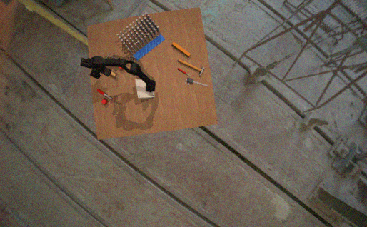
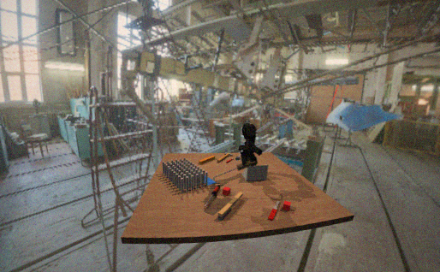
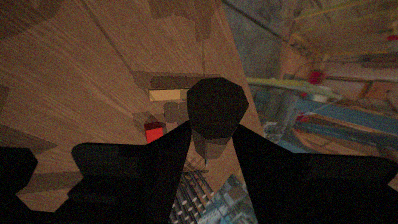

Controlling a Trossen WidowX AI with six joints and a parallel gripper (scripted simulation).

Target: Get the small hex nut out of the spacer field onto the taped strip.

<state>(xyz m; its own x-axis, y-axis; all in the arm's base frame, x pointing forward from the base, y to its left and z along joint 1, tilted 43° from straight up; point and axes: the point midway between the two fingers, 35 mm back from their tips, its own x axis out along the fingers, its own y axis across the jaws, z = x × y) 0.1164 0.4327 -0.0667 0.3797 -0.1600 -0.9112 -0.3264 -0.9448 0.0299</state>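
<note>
Now: gripper tip 90 mm short of the thin hook tool, 50 mm above it and 10 mm to the left of it. Also, from my gripper tip: blue taped strip 370 mm to the right, 300 mm ahead, 240 mm below; then orange bar 720 mm to the right, 250 mm ahead, 230 mm below.
</note>
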